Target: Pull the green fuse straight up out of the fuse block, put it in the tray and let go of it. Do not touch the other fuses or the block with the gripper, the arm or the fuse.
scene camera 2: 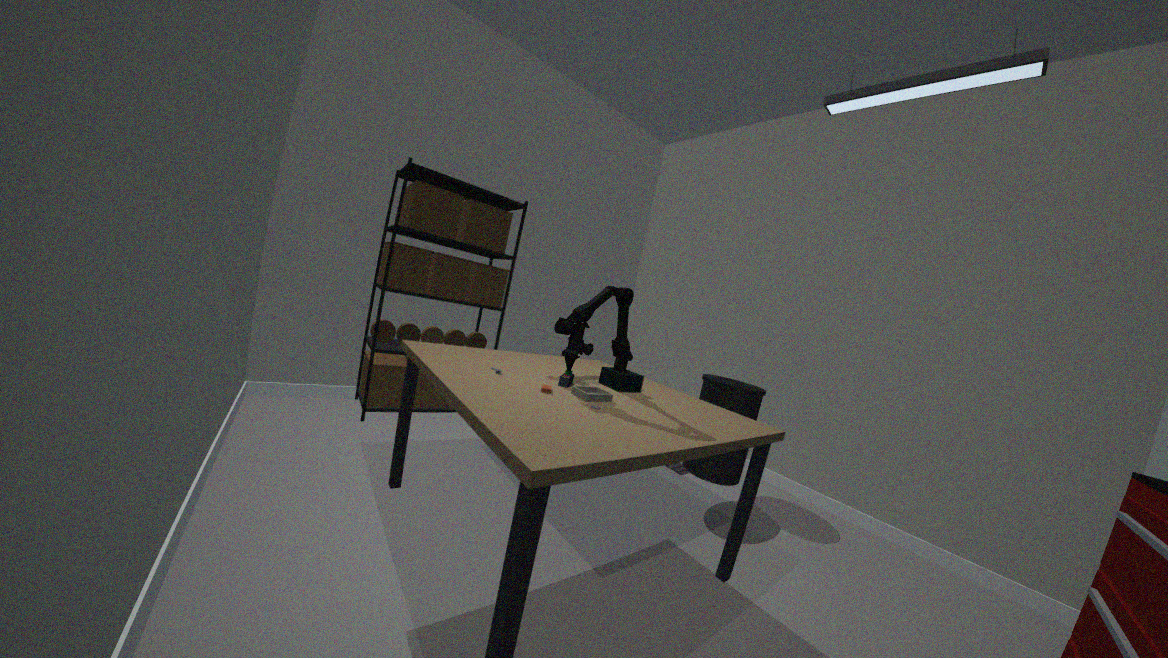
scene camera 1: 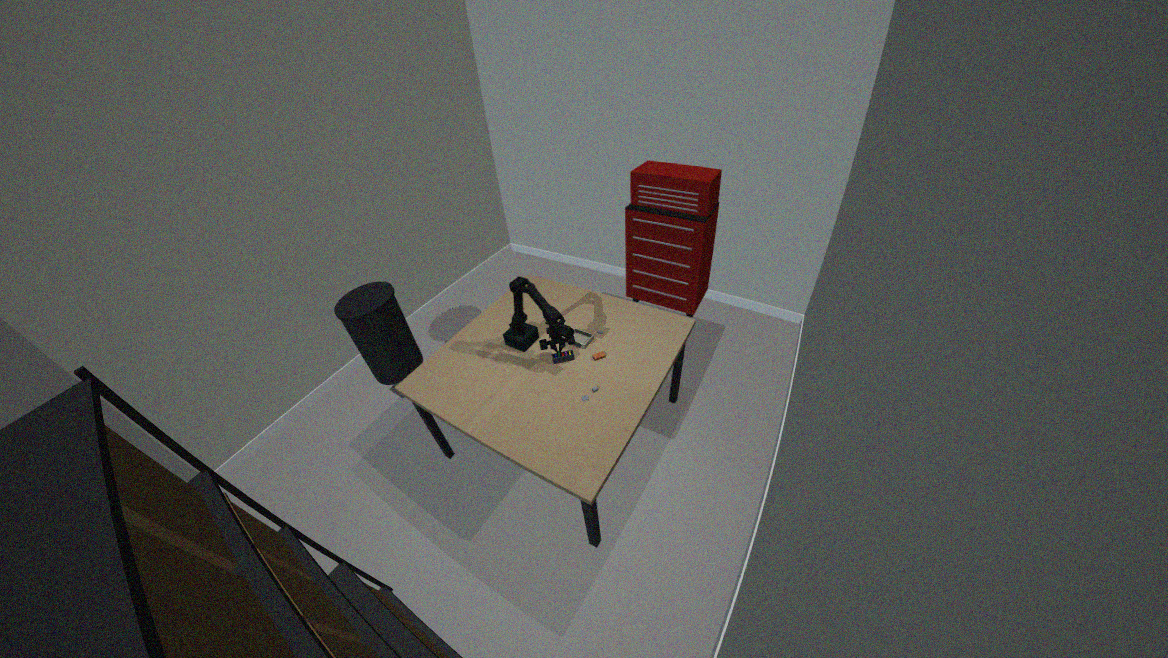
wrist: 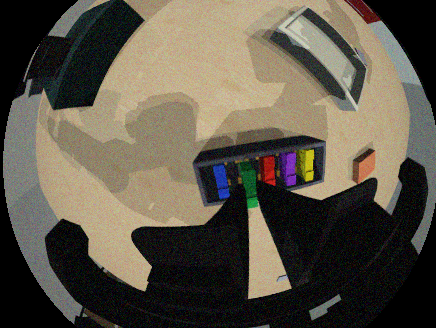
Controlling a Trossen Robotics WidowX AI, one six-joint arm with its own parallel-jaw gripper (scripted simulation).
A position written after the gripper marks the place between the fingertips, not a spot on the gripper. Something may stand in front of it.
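The gripper (wrist: pixel 249 188) is carrying a green fuse.
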